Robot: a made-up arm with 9 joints. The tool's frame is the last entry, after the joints. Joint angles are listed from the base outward.
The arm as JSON. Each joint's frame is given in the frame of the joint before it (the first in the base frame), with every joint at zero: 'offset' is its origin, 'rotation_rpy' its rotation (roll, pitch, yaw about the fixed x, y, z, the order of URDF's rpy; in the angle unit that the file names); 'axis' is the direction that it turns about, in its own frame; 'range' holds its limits. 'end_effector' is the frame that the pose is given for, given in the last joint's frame.
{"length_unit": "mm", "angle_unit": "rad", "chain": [
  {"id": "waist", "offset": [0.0, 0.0, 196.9], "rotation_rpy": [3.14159, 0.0, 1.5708], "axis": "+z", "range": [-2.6, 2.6]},
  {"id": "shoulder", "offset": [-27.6, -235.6, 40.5], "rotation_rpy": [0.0, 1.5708, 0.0], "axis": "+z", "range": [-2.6, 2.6]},
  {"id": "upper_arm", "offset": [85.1, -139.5, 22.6], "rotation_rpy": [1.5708, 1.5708, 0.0], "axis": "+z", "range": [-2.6, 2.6]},
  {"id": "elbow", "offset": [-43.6, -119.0, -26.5], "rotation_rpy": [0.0, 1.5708, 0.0], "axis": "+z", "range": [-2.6, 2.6]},
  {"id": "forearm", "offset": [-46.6, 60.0, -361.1], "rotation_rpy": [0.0, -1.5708, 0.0], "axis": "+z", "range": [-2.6, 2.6]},
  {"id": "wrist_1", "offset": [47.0, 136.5, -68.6], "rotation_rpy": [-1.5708, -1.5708, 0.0], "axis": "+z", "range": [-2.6, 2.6]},
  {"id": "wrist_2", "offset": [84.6, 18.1, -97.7], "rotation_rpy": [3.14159, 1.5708, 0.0], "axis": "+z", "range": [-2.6, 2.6]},
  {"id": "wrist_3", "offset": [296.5, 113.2, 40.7], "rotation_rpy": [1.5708, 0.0, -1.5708], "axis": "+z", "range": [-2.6, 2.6]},
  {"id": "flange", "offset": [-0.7, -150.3, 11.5], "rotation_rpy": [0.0, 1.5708, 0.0], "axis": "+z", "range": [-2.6, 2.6]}
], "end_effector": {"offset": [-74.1, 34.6, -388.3], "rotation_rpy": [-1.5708, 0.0, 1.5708]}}
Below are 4 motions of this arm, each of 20 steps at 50 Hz.
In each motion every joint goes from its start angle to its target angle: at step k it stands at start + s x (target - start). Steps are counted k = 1, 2, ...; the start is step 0. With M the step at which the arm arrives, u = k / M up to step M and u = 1 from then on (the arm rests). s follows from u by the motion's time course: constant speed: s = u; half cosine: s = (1 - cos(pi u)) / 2; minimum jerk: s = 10 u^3 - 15 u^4 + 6 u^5.
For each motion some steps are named. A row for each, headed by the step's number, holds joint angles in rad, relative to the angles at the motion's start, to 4 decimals.
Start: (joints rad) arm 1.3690 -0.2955 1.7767 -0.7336 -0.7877 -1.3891 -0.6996 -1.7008 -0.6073
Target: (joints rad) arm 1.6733 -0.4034 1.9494 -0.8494 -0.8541 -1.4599 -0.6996 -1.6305 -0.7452
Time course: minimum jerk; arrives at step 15
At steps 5, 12, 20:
5: 0.0639 -0.0226 0.0362 -0.0243 -0.0139 -0.0149 0.0000 0.0148 -0.0289
12: 0.2867 -0.1017 0.1627 -0.1091 -0.0626 -0.0667 0.0000 0.0662 -0.1299
20: 0.3043 -0.1079 0.1727 -0.1158 -0.0664 -0.0708 0.0000 0.0703 -0.1379

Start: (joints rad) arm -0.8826 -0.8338 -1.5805 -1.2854 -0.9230 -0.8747 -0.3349 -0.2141 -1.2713
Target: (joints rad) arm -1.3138 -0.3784 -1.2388 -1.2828 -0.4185 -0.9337 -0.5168 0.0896 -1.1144
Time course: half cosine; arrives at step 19
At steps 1, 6, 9, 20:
1: -0.0029 0.0031 0.0023 0.0000 0.0034 -0.0004 -0.0012 0.0021 0.0011
6: -0.0977 0.1032 0.0774 0.0006 0.1143 -0.0134 -0.0412 0.0688 0.0355
9: -0.1978 0.2089 0.1567 0.0012 0.2314 -0.0271 -0.0834 0.1393 0.0720
20: -0.4312 0.4554 0.3417 0.0026 0.5045 -0.0590 -0.1819 0.3037 0.1569

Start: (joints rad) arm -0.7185 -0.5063 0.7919 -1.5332 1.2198 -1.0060 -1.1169 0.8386 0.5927
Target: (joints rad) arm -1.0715 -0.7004 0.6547 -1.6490 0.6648 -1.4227 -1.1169 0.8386 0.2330
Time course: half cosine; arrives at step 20
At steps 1, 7, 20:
1: -0.0022 -0.0012 -0.0008 -0.0007 -0.0034 -0.0026 0.0000 0.0000 -0.0022
7: -0.0964 -0.0530 -0.0375 -0.0316 -0.1515 -0.1138 0.0000 0.0000 -0.0982
20: -0.3530 -0.1941 -0.1372 -0.1158 -0.5550 -0.4167 0.0000 0.0000 -0.3597

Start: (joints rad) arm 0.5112 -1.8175 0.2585 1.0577 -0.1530 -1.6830 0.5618 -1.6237 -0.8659
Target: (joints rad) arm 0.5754 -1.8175 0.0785 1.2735 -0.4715 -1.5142 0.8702 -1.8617 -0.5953
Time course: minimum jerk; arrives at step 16
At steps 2, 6, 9, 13, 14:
2: 0.0010 0.0000 -0.0029 0.0035 -0.0051 0.0027 0.0050 -0.0038 0.0043
6: 0.0177 0.0000 -0.0495 0.0594 -0.0877 0.0465 0.0849 -0.0655 0.0745
9: 0.0395 0.0000 -0.1109 0.1329 -0.1962 0.1040 0.1900 -0.1466 0.1667
13: 0.0611 0.0000 -0.1712 0.2053 -0.3030 0.1606 0.2934 -0.2264 0.2574
14: 0.0632 0.0000 -0.1771 0.2123 -0.3134 0.1661 0.3034 -0.2342 0.2663

